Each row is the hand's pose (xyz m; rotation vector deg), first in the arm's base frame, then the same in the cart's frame.
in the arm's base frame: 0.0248 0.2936 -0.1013 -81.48 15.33 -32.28
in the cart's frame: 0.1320 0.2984 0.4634 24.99 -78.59 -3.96
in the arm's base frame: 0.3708 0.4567 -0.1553 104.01 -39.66 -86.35
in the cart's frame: -0.1441 0.2816 0.7331 -154.78 -61.45 -50.29
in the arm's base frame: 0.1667 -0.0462 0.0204 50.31 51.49 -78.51
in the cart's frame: 0.4120 0.1604 0.6935 73.78 32.91 71.53
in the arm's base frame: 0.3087 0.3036 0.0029 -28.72 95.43 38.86
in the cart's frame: 0.0346 0.1419 0.7033 -49.49 -49.80 83.61
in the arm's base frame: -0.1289 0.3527 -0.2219 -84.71 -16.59 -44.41
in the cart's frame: 0.1186 0.4446 0.3215 47.39 -84.70 -27.76
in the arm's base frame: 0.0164 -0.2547 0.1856 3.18 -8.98 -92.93
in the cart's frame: 0.6733 0.0320 0.6010 107.96 -12.67 15.01
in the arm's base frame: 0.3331 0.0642 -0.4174 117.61 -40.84 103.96
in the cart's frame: 0.2123 0.5557 0.8817 -8.07 9.79 -77.16
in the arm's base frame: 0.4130 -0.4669 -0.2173 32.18 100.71 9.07
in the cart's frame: 0.6994 0.3572 1.1092 -13.36 -1.01 116.86
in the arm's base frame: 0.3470 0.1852 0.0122 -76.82 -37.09 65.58
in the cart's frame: 0.1330 0.1285 0.7789 -12.61 -176.35 1.93
